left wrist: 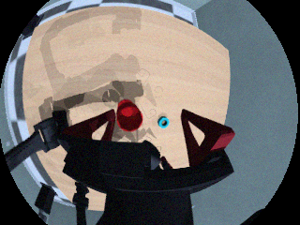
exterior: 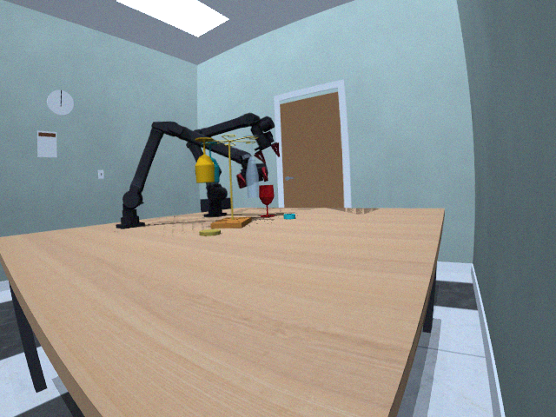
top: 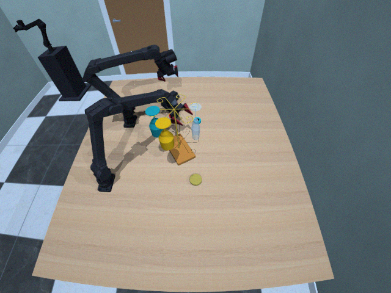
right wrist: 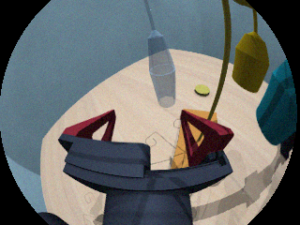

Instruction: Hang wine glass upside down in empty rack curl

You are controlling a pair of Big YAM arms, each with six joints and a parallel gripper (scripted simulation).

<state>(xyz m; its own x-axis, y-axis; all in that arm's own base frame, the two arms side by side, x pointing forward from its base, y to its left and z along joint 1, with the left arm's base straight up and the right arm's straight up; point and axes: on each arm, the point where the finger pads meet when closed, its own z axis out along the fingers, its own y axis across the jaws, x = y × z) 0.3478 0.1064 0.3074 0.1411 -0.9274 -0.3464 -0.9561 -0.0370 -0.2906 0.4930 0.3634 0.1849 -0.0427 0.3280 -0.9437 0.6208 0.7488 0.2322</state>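
Note:
My right gripper is now 220 mm to the right of the red wine glass, 140 mm past it and 120 mm above it. The rest, counted from my right hand: gold wire rack (100 mm to the right, 50 mm behind); teal glass (160 mm behind, 130 mm to the right, 100 mm above); clear glass (80 mm to the right, 70 mm above, 60 mm ahead).

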